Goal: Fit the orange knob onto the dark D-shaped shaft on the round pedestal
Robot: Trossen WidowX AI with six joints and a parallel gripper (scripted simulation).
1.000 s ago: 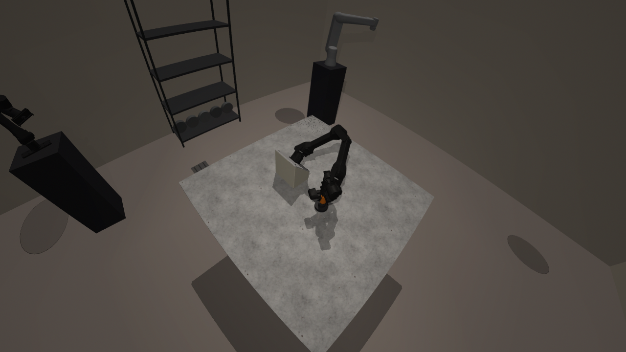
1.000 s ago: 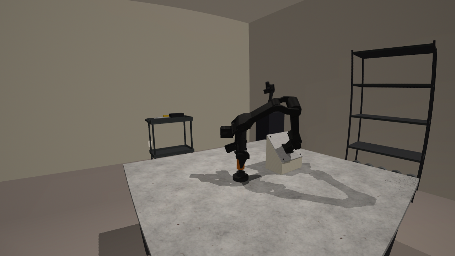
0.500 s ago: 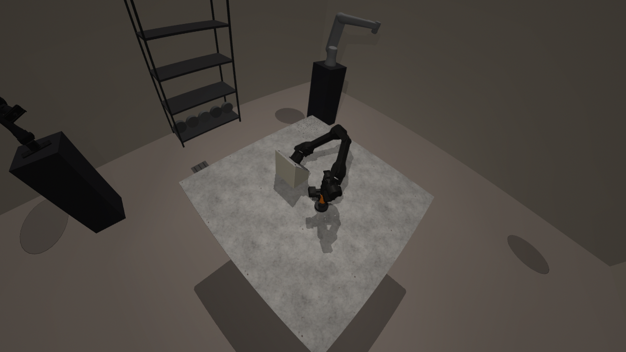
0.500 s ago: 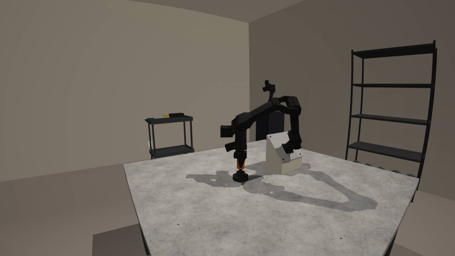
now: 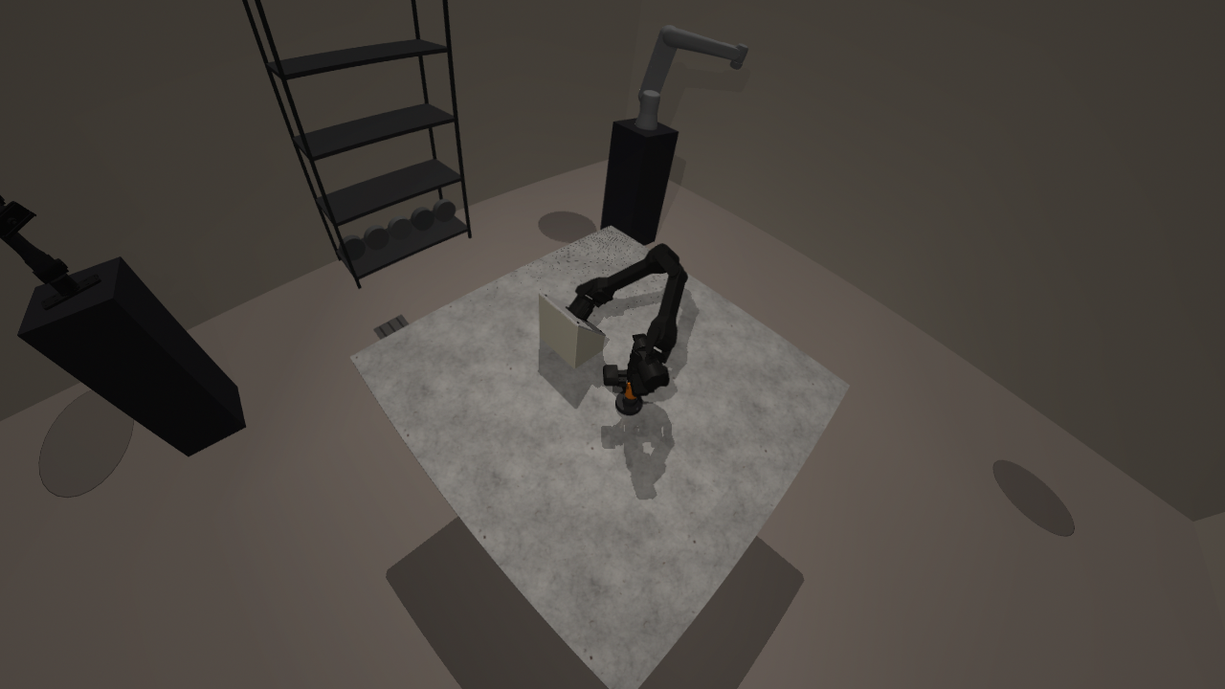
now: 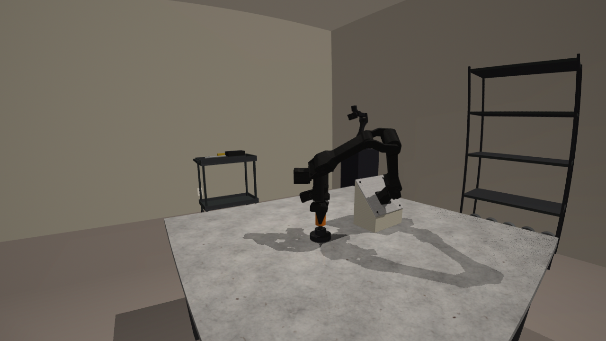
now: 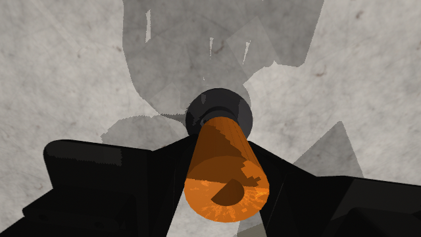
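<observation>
Now: the orange knob 20 mm above my gripper tip. From my gripper tip the other things lie so: dark round pedestal (40 mm below).
</observation>
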